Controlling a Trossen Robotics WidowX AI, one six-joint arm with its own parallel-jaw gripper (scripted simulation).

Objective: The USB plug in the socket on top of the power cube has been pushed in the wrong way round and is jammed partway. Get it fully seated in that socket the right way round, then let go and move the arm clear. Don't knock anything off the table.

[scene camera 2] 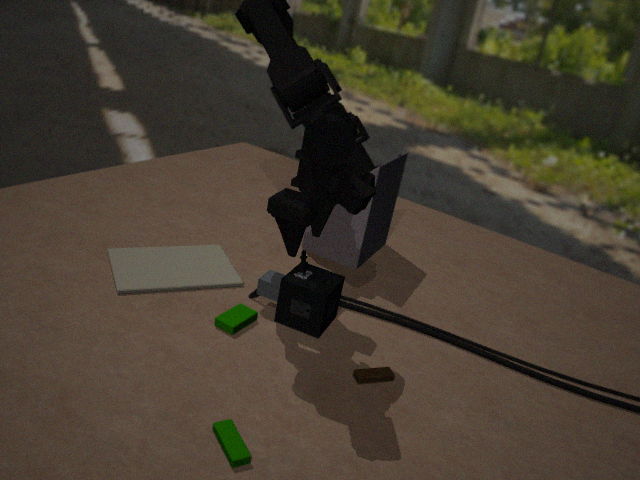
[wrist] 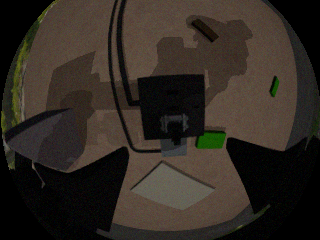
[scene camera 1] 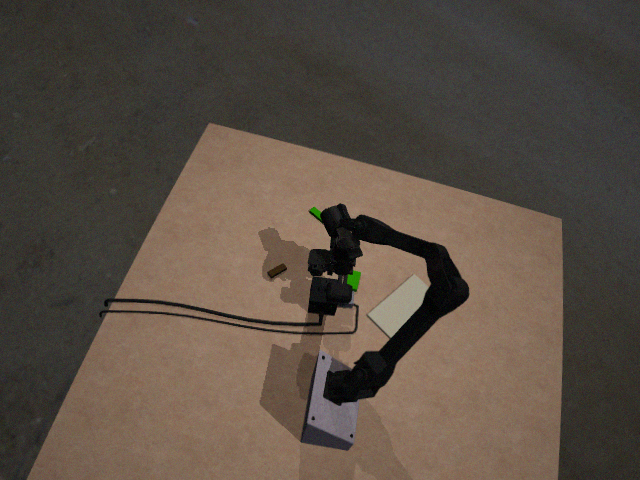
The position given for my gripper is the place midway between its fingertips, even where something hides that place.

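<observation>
My gripper [scene camera 2: 304, 245] [scene camera 1: 336, 282] [wrist: 179, 148] is open and it's holding nothing. There's a pale flat card [scene camera 2: 143, 269] [scene camera 1: 389, 316] [wrist: 165, 185] as well, and I can see a black power cube [scene camera 1: 318, 304] too.
</observation>
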